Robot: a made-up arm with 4 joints.
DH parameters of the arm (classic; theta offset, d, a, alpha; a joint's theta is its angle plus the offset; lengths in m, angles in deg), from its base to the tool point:
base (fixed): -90 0.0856 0 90
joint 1: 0 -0.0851 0.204 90
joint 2: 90 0.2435 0.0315 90
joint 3: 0 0.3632 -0.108 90
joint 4: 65.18 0 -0.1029 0
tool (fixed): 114.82 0.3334 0 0
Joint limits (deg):
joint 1: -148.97..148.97
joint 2: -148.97..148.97
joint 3: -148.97..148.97
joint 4: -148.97..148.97
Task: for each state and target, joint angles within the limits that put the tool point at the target. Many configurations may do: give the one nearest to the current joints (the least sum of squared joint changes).
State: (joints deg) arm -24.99 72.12 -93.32 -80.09
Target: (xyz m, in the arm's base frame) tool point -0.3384 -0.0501 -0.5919
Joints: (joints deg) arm -35.99 90.42 -105.61 -99.88
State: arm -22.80 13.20 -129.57 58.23
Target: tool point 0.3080 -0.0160 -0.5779
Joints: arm -46.18 3.16 -117.22 53.71
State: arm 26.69 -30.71 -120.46 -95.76
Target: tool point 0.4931 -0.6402 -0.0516
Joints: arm 42.59 -34.95 -105.35 -72.76
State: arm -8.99 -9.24 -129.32 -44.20
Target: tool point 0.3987 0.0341 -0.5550
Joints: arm -35.04 -32.26 -116.05 -13.34
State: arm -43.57 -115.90 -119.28 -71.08
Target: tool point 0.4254 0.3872 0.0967
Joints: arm -62.40 -96.78 -71.85 -77.03
